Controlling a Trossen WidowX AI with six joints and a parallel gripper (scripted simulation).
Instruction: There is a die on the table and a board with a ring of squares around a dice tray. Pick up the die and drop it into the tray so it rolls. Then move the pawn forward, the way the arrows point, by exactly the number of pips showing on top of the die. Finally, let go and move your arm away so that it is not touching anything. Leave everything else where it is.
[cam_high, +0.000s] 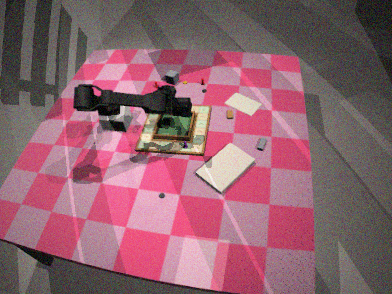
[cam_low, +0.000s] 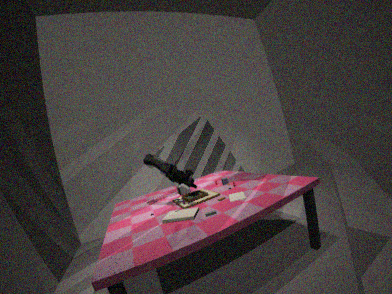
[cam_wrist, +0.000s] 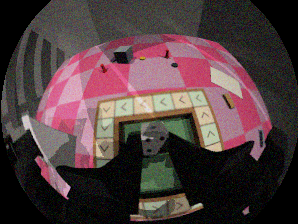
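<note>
The purple pawn is 150 mm to the right of my gripper tip, 70 mm ahead of it and 60 mm below it. From my gripper tip the other things lie so: green dice tray: 80 mm below, 30 mm to the right, 10 mm ahead; then orange block: 240 mm ahead, 80 mm below, 60 mm to the left; then orange piece: 290 mm to the left, 80 mm below, 10 mm ahead.
</note>
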